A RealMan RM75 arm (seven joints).
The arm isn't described. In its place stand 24 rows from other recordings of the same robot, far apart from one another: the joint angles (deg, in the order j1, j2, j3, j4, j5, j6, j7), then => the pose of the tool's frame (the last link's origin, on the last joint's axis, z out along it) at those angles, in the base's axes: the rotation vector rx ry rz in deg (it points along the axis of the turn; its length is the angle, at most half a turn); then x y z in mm.
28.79, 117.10, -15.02, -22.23, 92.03, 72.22, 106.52 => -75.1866 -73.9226 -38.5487 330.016 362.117 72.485
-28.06, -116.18, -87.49, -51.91, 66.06, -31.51, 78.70 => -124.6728 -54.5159 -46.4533 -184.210 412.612 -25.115
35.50, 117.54, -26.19, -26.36, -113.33, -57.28, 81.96 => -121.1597 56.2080 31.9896 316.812 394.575 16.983
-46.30, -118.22, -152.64, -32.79, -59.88, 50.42, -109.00 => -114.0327 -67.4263 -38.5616 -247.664 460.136 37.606
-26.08, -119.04, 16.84, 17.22, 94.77, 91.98, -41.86 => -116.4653 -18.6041 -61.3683 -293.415 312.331 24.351
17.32, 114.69, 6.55, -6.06, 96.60, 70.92, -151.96 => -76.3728 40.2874 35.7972 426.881 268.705 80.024
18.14, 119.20, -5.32, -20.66, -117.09, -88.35, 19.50 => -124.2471 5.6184 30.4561 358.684 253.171 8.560
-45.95, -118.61, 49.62, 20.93, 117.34, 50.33, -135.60 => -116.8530 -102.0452 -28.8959 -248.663 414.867 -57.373
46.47, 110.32, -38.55, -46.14, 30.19, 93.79, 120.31 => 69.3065 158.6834 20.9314 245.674 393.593 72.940
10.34, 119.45, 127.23, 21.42, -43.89, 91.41, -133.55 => -93.7278 27.4164 70.2895 327.964 260.408 60.175
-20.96, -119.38, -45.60, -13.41, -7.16, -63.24, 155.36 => -132.3379 -30.3630 -41.8004 -294.801 268.648 -106.278
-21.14, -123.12, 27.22, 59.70, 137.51, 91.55, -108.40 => -135.9325 -75.9854 -18.1339 -334.804 283.166 49.130
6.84, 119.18, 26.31, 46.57, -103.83, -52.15, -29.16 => -99.5845 43.6449 28.4395 279.964 238.328 -116.170
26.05, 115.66, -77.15, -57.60, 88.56, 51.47, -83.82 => -138.6411 30.5332 32.1590 199.649 398.428 10.528
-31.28, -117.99, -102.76, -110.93, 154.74, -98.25, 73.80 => -143.1691 22.3659 38.1269 -109.113 336.359 86.698
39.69, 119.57, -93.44, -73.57, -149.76, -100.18, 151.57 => -156.0457 48.4025 -55.2901 166.547 317.348 -38.952
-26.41, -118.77, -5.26, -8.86, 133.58, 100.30, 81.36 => -76.3551 82.4056 -17.7640 -231.995 242.108 -63.851
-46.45, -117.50, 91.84, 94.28, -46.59, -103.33, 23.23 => -168.7407 -26.1029 28.8990 -42.277 305.915 -11.423
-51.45, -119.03, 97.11, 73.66, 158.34, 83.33, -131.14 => -150.7750 9.1169 49.1170 -86.461 384.901 -41.883
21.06, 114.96, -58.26, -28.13, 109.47, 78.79, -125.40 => -129.6417 23.4510 52.9764 290.469 327.018 23.909
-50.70, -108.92, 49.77, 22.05, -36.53, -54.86, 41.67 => -122.7985 -82.0345 3.0030 -281.101 441.733 20.927
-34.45, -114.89, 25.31, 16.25, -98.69, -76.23, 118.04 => -109.8908 -38.5913 -66.0918 -277.655 387.992 55.615
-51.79, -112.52, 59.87, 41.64, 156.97, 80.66, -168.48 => -116.7364 -96.9648 23.6562 -230.109 417.593 24.549
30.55, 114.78, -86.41, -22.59, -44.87, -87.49, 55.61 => -141.3005 17.5173 77.7999 200.001 330.812 -15.982
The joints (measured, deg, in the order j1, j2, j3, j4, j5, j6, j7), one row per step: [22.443, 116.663, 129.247, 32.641, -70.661, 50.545, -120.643]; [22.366, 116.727, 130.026, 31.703, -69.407, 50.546, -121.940]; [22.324, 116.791, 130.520, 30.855, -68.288, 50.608, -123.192]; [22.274, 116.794, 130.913, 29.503, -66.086, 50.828, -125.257]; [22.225, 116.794, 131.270, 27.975, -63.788, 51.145, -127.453]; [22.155, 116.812, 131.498, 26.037, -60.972, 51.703, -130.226]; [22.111, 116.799, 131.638, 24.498, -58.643, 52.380, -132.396]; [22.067, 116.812, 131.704, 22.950, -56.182, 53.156, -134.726]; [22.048, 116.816, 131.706, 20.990, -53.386, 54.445, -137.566]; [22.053, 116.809, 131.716, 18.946, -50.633, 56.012, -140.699]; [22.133, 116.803, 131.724, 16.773, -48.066, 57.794, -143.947]
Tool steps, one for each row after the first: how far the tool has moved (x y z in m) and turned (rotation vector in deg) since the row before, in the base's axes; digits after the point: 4 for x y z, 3 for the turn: [0.0039, -0.0019, 0.0007, 1.073, 0.459, -0.704]; [0.0028, -0.0016, -0.0002, 0.782, 0.271, -0.452]; [0.0035, -0.0022, -0.0001, 1.250, 0.443, -0.478]; [0.0038, -0.0026, -0.0007, 1.216, 0.437, -0.530]; [0.0041, -0.0036, -0.0018, 1.309, 0.412, -0.530]; [0.0028, -0.0029, -0.0011, 1.118, 0.381, -0.275]; [0.0025, -0.0030, -0.0012, 1.203, 0.278, -0.218]; [0.0022, -0.0039, -0.0020, 1.309, 0.200, 0.004]; [0.0018, -0.0041, -0.0019, 1.393, -0.123, 0.170]; [0.0012, -0.0042, -0.0023, 1.331, -0.349, 0.285]
